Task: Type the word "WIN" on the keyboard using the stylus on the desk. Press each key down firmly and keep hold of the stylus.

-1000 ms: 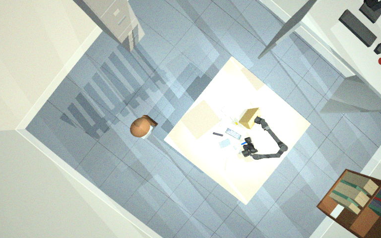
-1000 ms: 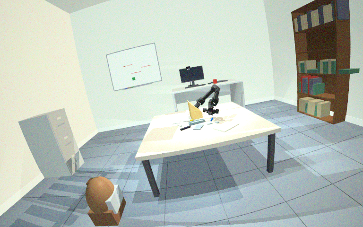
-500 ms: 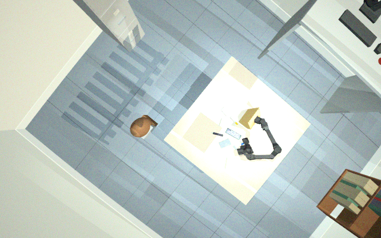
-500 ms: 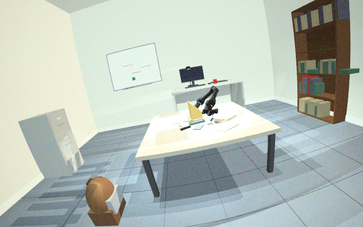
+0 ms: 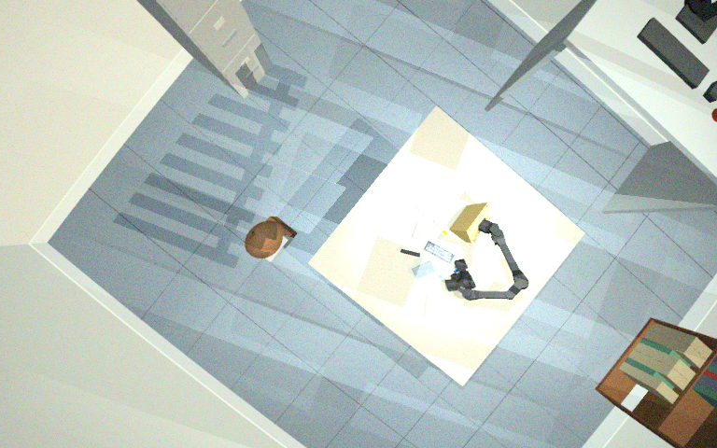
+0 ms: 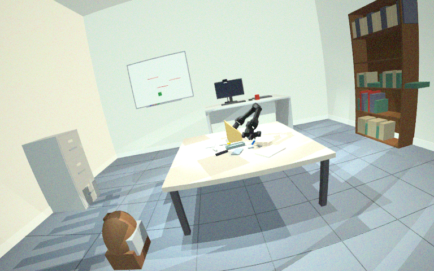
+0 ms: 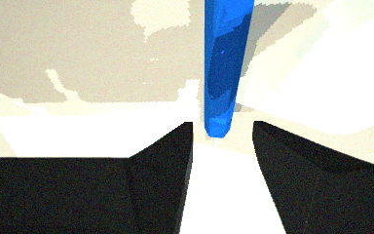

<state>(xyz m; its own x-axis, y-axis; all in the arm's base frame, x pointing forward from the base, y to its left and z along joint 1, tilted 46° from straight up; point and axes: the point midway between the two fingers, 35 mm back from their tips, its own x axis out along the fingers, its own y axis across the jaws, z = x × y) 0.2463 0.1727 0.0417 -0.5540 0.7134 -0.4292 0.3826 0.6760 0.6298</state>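
My gripper tip is now 1 cm past the blue stylus, 1 cm to the right of it and 2 cm above it. Round my gripper tip: W key: 2 cm ahead, 15 cm to the right, 2 cm below; then small block: 14 cm ahead, 5 cm to the right, 2 cm below; then grey pad: 18 cm ahead, 18 cm to the right, 2 cm below.
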